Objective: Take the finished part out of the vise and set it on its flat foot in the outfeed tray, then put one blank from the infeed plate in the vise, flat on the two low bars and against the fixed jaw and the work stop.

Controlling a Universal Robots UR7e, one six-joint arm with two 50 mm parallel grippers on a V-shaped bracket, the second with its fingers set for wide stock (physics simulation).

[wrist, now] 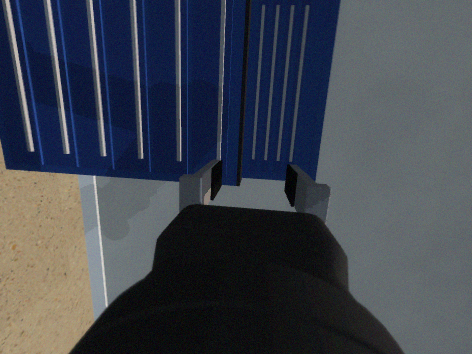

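My gripper (253,183) is open at the lower middle of the wrist view. Its two grey fingers with black pads stand well apart, with no part or blank between them. The fingertips appear just below the near edge of a blue ribbed panel (122,125); how high they are above the grey surface is hard to tell. The finished part, the vise, the blanks, the infeed plate and the second gripper do not show in this view. I cannot tell whether the blue panel belongs to the outfeed tray.
The blue panel has long pale ribs on its left part. A black strip (244,90) divides it from a narrower right part (312,100) with thinner grey ribs. A grey surface (400,150) lies at the right. A tan speckled floor (40,250) shows at the lower left, beside a white line.
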